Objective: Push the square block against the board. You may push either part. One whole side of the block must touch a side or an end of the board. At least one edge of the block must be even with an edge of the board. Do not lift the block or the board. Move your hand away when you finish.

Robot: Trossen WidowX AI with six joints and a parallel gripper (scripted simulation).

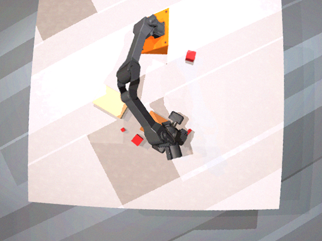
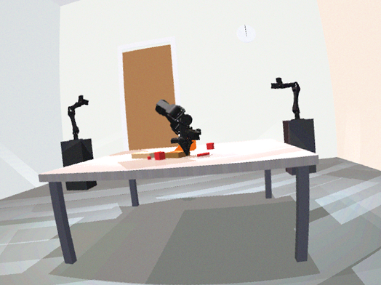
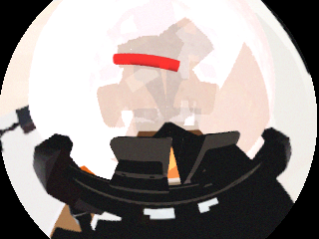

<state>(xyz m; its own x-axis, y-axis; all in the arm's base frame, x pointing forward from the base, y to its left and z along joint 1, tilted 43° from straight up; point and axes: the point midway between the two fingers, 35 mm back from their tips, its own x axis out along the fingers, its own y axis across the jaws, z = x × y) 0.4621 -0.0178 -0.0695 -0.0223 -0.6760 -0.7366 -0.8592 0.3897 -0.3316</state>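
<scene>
The orange square block is 6 cm to the right of my gripper tip, 3 cm behind it and 1 cm above it. Also, from my gripper tip: tiny red piece (21 cm to the right, 1 cm behind); thin red stick (9 cm to the left, 2 cm ahead); board (26 cm to the right, 15 cm behind, 1 cm above).
</scene>
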